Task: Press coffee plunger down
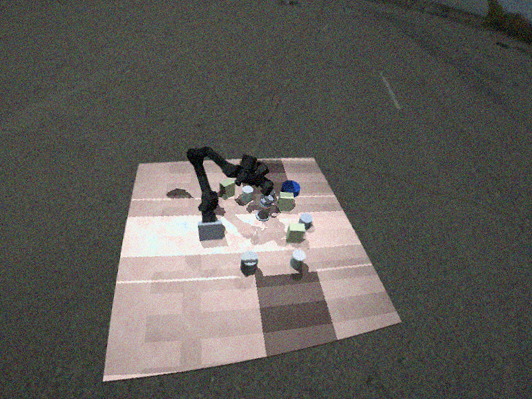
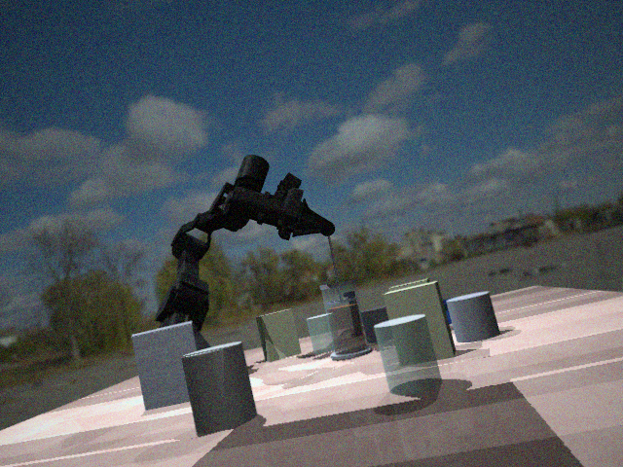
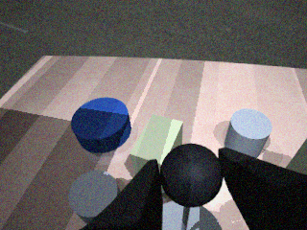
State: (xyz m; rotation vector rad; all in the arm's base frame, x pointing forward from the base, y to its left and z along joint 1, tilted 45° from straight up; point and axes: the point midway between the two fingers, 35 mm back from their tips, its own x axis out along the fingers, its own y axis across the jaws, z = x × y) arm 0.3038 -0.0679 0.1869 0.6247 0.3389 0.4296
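Right now my gripper tip is 1 cm past the coffee press, 1 cm to the right of it and 13 cm above it.
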